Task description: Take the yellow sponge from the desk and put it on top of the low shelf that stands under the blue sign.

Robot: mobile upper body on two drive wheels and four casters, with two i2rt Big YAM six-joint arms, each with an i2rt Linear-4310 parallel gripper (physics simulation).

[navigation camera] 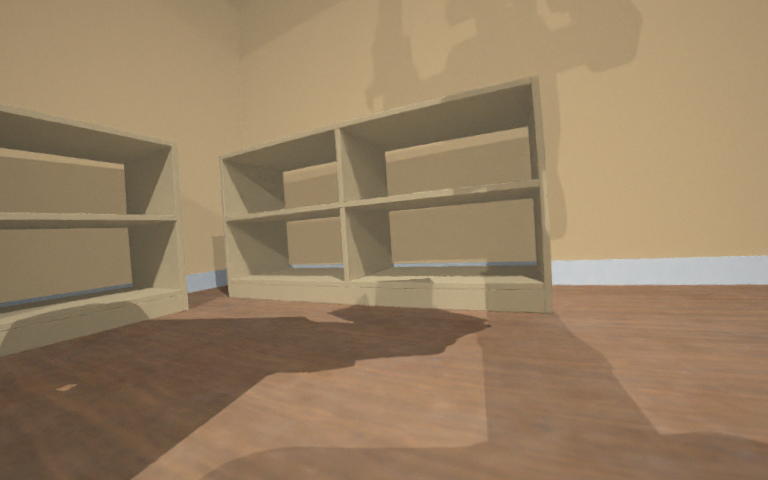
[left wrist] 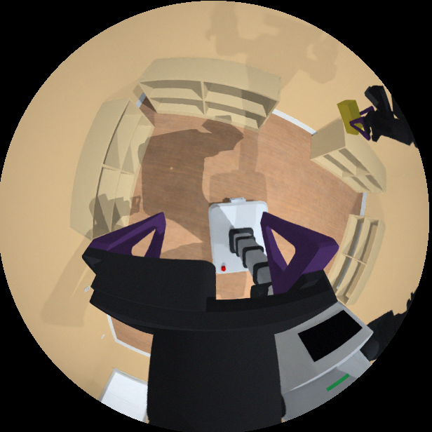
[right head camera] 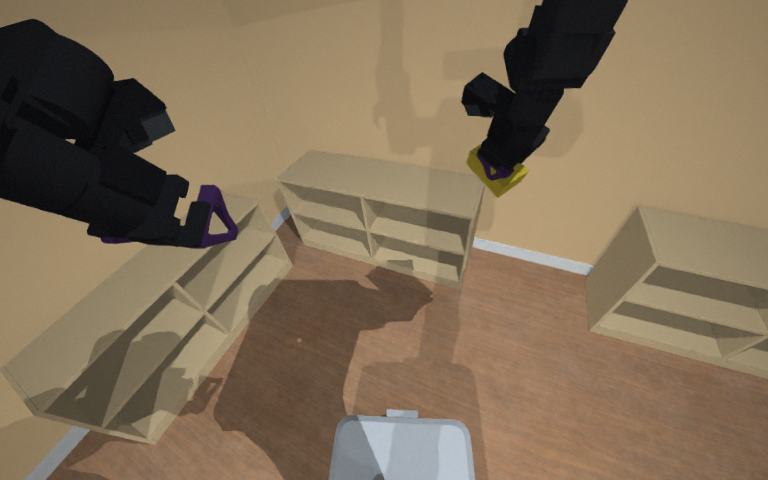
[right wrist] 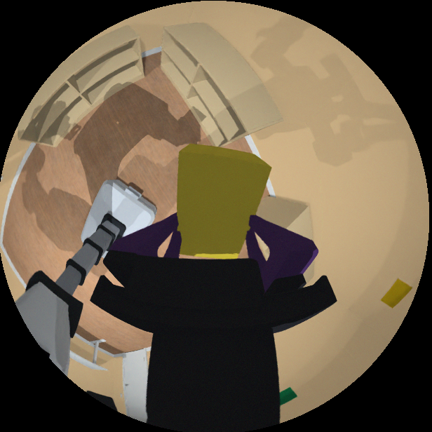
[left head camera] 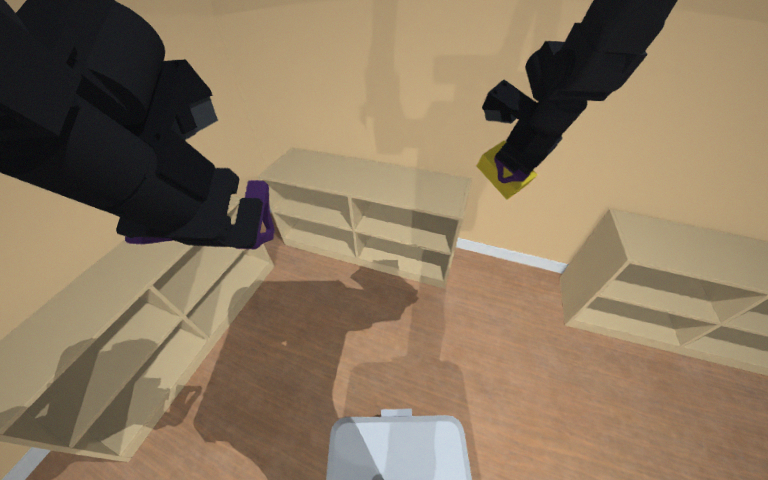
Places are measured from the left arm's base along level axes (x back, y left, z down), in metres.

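Pixels of known places: left gripper, between the fingertips: [right head camera: 205, 233] [left head camera: 235, 232]; right gripper, between the fingertips: [right head camera: 499, 168] [left head camera: 509, 172].
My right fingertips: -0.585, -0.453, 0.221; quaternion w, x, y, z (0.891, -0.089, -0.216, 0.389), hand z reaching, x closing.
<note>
Ahead of a thing's pixels: the offset from my right fingertips to its top centre, as dx, dy, dz. "*": to the spot under its first point.
The yellow sponge @(-0.009, +0.005, -0.046) [left head camera: 489, 165] [right head camera: 476, 162] [left wrist: 347, 112] [right wrist: 217, 195] is held in the air. My right gripper [left head camera: 510, 172] [right head camera: 494, 169] [right wrist: 213, 216] is shut on it, one finger on each side. In the head views it appears to the right of the middle low shelf [left head camera: 368, 178] [right head camera: 379, 178] [left wrist: 210, 69] [right wrist: 222, 60] [navigation camera: 283, 290], past that shelf's right end. No sponge shows on the visible part of the shelf top. My left gripper [left wrist: 212, 217] is open and empty, at the left in the head views. The blue sign does not show.
A second low shelf [left head camera: 73, 294] [right head camera: 113, 300] [navigation camera: 155, 181] stands along the left wall, a third @(* -0.322, -0.837, +0.823) [left head camera: 594, 274] [right head camera: 623, 274] at the right. The robot's white base [left head camera: 407, 447] [right head camera: 410, 447] is at the bottom. A yellow sign [right wrist: 396, 293] shows in the right wrist view.
</note>
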